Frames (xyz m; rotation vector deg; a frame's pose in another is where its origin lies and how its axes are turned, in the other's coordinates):
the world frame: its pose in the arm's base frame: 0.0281 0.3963 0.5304 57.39 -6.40 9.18
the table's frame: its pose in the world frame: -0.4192 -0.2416 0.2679 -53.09 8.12 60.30
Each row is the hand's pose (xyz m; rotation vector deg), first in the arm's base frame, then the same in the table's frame.
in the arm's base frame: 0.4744 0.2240 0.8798 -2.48 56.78 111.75
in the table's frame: 0.6872 -0.6868 0.0073 51.11 55.40 58.93
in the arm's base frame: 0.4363 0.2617 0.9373 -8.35 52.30 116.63
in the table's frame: 0.7253 -0.6544 0.0680 45.11 53.25 64.15
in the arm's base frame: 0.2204 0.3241 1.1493 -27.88 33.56 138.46
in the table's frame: 0.7717 -0.5143 0.3394 25.03 40.95 87.00
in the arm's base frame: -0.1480 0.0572 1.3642 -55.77 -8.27 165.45
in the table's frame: 0.4833 -0.4243 0.7418 -7.23 12.67 115.89
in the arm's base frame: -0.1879 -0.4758 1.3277 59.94 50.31 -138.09
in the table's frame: 0.0083 -0.6579 0.8242 -38.02 -23.17 131.04
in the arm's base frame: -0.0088 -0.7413 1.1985 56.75 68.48 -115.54
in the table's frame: -0.1911 -0.8993 0.6784 -55.07 -45.92 132.92
